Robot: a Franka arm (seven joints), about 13 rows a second.
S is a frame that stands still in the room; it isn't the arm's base.
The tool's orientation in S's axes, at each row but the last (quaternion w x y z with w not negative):
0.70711, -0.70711, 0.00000, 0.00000
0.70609, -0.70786, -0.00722, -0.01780
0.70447, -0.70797, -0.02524, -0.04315
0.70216, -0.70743, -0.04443, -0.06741
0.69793, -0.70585, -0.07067, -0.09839
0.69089, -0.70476, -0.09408, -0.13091
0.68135, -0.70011, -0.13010, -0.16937
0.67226, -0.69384, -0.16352, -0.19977
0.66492, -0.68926, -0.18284, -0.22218
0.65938, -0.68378, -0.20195, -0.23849
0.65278, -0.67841, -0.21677, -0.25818
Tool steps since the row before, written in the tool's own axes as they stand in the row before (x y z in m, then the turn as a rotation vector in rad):
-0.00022, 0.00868, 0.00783, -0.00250, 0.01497, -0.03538
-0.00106, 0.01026, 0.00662, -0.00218, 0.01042, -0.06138
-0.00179, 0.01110, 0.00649, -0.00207, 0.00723, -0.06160
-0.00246, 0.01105, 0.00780, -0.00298, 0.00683, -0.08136
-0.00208, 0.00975, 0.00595, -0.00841, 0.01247, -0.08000
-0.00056, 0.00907, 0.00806, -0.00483, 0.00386, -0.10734
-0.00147, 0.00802, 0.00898, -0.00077, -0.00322, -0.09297
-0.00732, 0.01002, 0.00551, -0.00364, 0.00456, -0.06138
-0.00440, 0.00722, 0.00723, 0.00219, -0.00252, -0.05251
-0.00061, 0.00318, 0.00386, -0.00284, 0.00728, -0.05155
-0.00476, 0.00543, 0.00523, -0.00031, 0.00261, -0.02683
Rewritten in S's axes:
-0.00022, 0.00783, -0.00868, -0.00250, -0.03538, -0.01497
-0.00060, 0.00661, -0.01031, -0.00273, -0.06137, -0.01035
-0.00054, 0.00646, -0.01125, -0.00293, -0.06157, -0.00717
-0.00043, 0.00776, -0.01134, -0.00455, -0.08129, -0.00682
0.00053, 0.00587, -0.01000, -0.00843, -0.07981, -0.01360
0.00275, 0.00782, -0.00887, -0.00922, -0.10705, -0.00399
0.00251, 0.00873, -0.00803, -0.00760, -0.09264, 0.00393
-0.00106, 0.00538, -0.01242, -0.00442, -0.06131, -0.00476
0.00074, 0.00705, -0.00857, -0.00287, -0.05237, 0.00420
0.00162, 0.00372, -0.00299, -0.00107, -0.05170, -0.00669
0.00010, 0.00513, -0.00729, -0.00040, -0.02689, -0.00183

